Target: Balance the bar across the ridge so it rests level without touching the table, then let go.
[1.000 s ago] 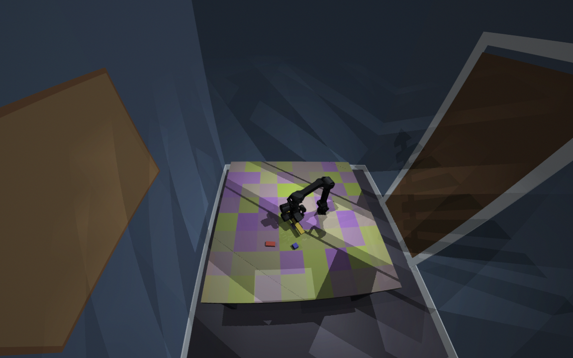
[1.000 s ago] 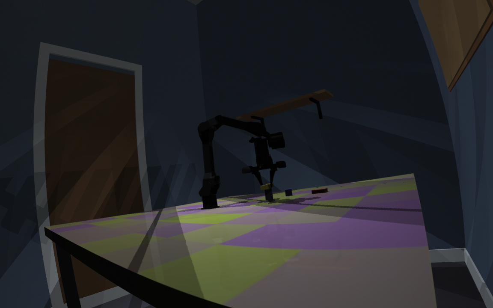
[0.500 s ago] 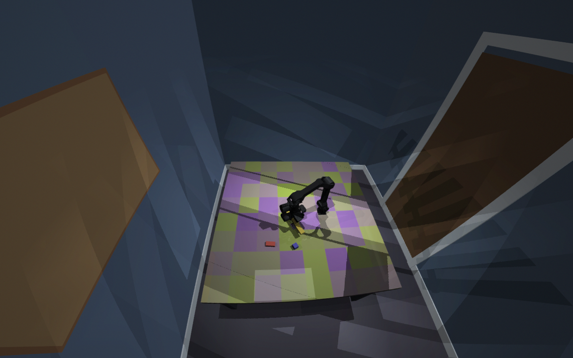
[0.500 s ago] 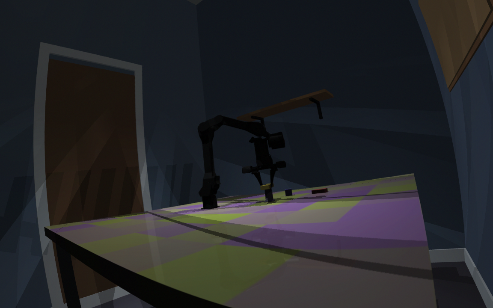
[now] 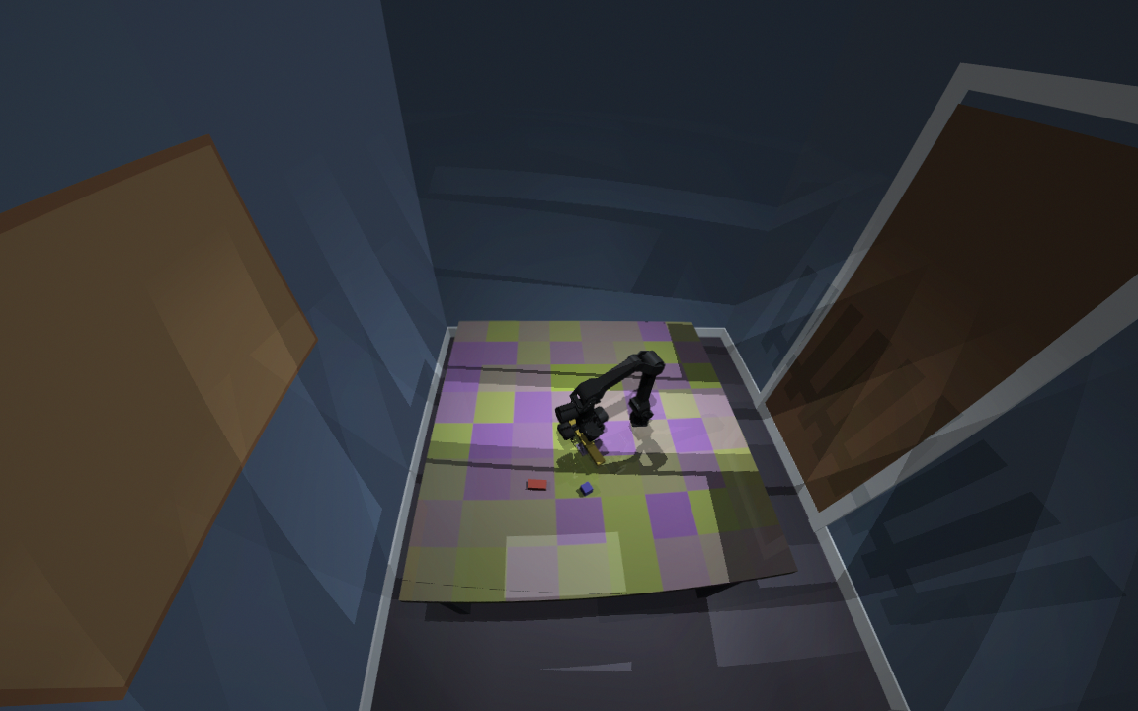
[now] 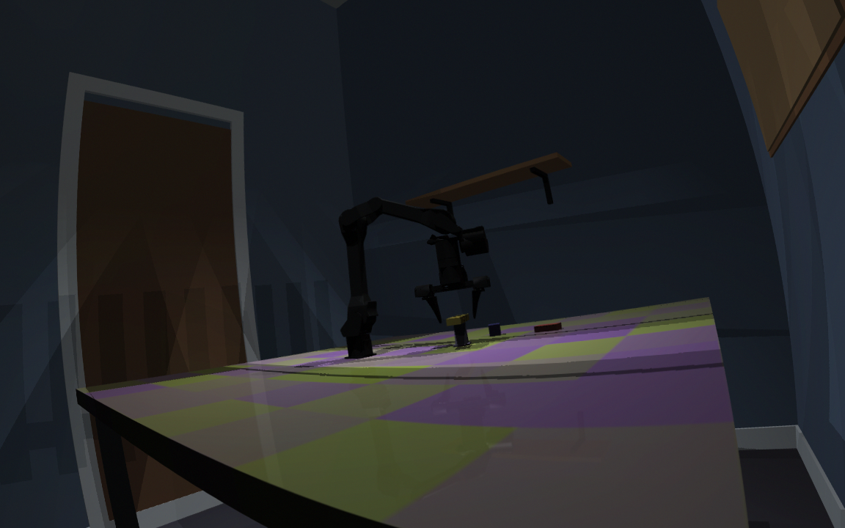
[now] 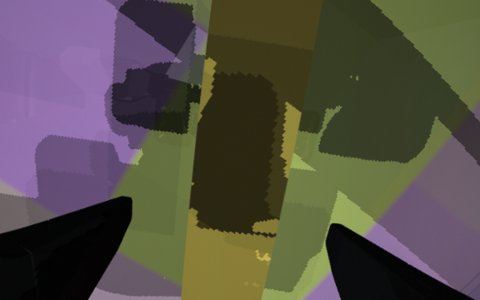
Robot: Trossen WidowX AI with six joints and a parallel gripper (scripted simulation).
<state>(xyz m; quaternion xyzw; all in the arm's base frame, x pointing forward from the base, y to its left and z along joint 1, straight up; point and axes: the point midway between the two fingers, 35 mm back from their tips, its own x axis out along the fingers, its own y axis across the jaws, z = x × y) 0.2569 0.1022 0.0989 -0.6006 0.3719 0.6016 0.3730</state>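
Right now my gripper tip is 10 mm past the yellow bar and 20 mm to the right of it. Also, from my gripper tip: blue block (10 mm behind, 200 mm to the left, 50 mm below); then red block (170 mm ahead, 170 mm to the left, 60 mm below).
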